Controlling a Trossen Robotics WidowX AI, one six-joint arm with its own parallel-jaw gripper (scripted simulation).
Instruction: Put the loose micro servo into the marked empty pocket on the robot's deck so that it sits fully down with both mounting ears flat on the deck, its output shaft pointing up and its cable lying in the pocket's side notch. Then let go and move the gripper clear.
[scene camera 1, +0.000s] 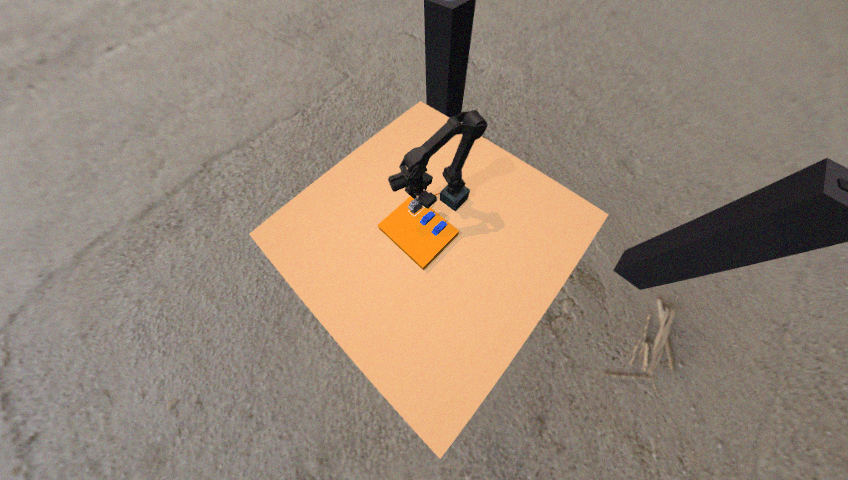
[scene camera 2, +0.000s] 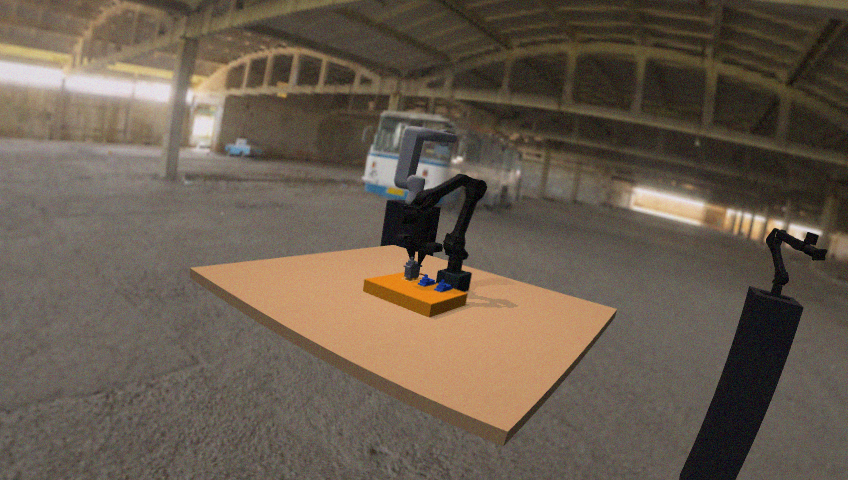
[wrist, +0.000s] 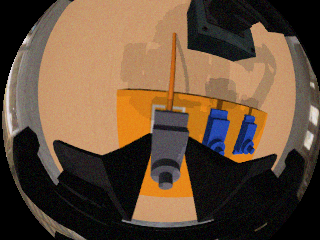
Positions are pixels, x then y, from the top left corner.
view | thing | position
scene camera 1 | orange deck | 415, 240
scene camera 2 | my gripper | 415, 264
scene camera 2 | orange deck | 423, 300
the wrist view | my gripper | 168, 139
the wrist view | micro servo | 170, 135
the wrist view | orange deck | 181, 188
